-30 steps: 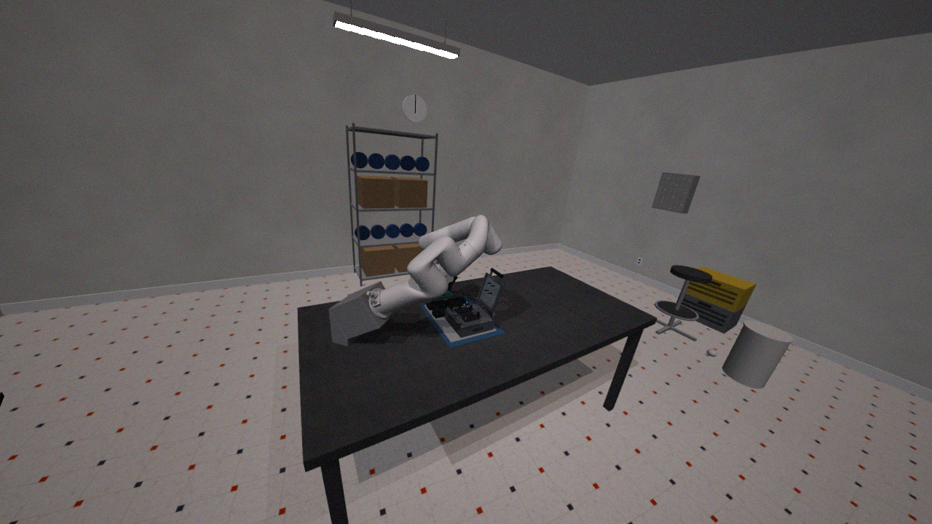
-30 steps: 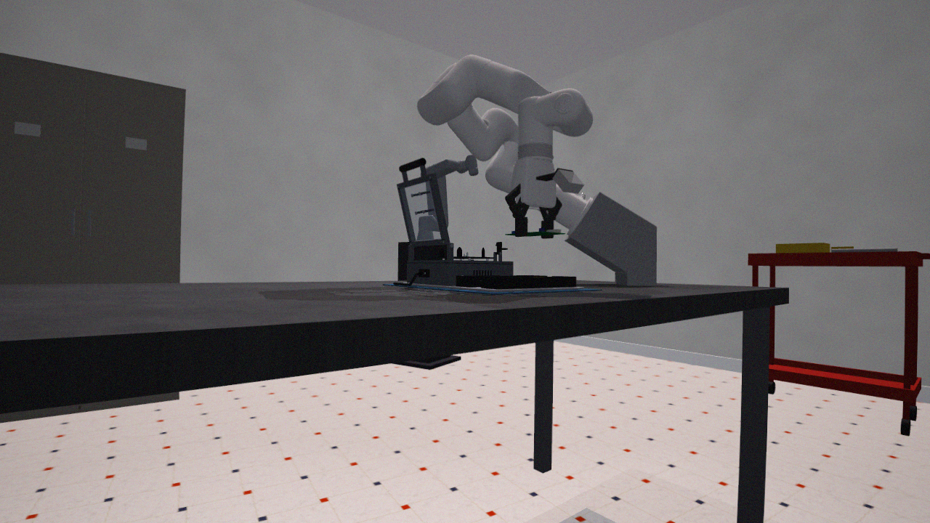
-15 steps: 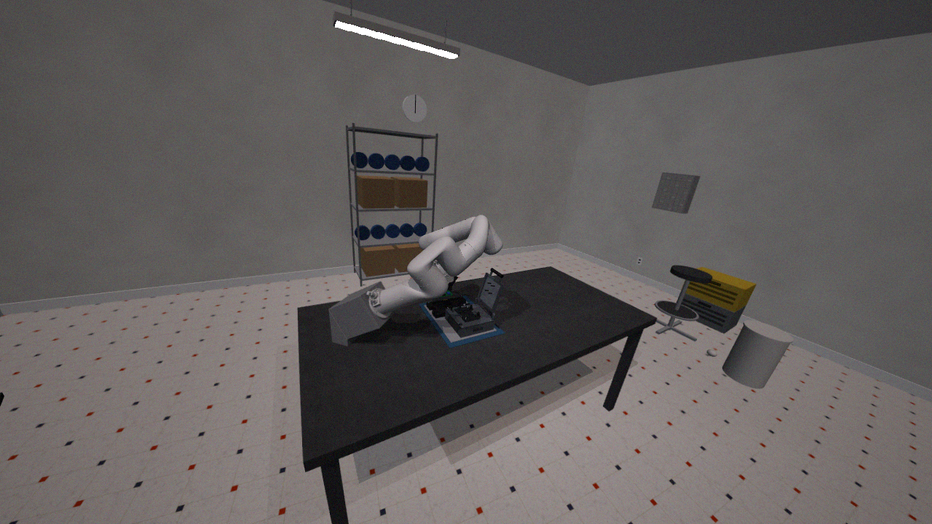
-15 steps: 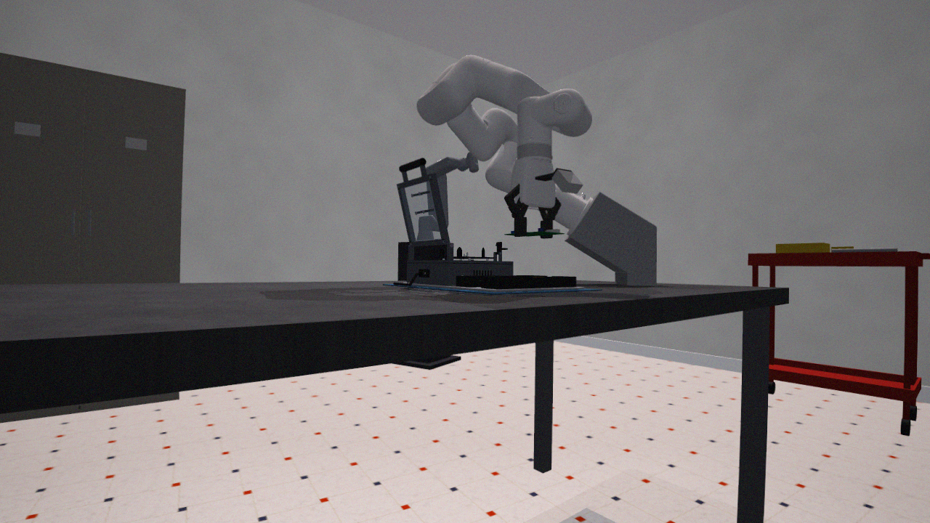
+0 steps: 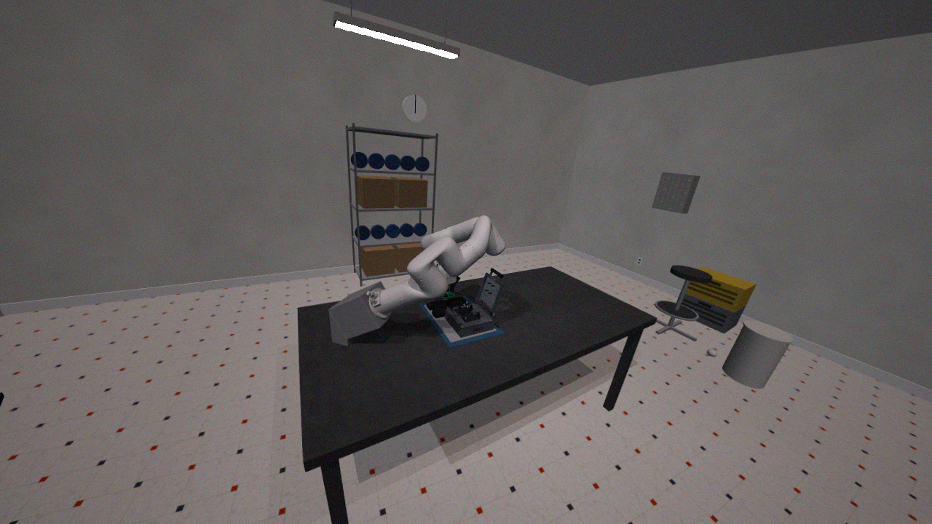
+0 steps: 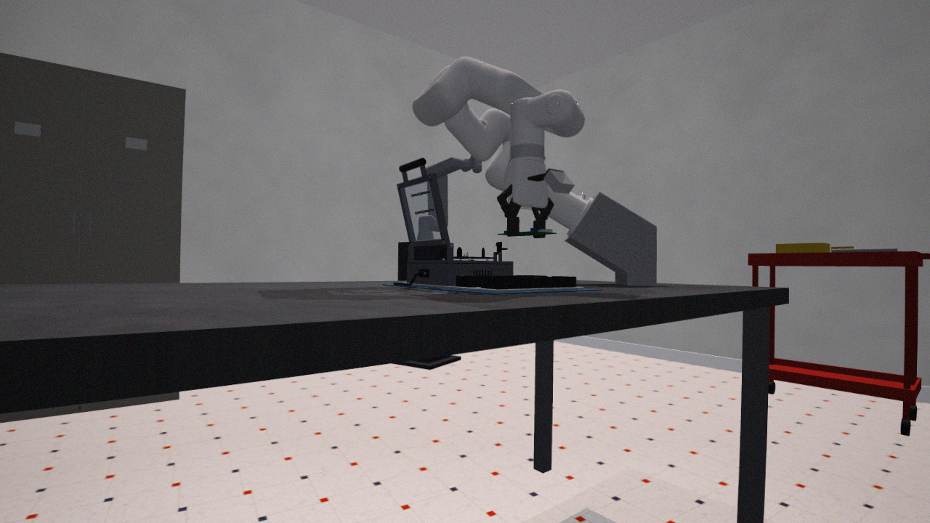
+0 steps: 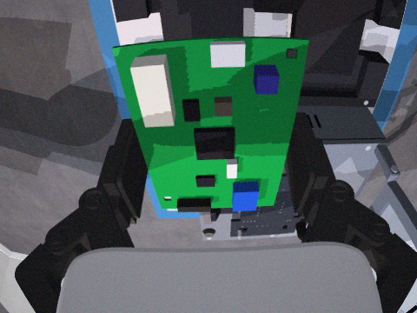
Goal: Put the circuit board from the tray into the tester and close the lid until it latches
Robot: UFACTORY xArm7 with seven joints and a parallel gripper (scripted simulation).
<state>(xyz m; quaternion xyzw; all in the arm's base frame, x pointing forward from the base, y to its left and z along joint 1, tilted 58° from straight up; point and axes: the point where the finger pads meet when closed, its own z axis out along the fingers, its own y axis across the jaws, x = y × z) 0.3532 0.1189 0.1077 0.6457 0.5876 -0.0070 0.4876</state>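
Now: hand 8 cm to the left of the latch hook, 4 cm past it and 4 cm above it. Also, from my hand: tester: 14 cm to the right, 4 cm ahead, 1 cm below; circuit board: right at my hand; lid: 21 cm to the right, 11 cm ahead, 6 cm above.
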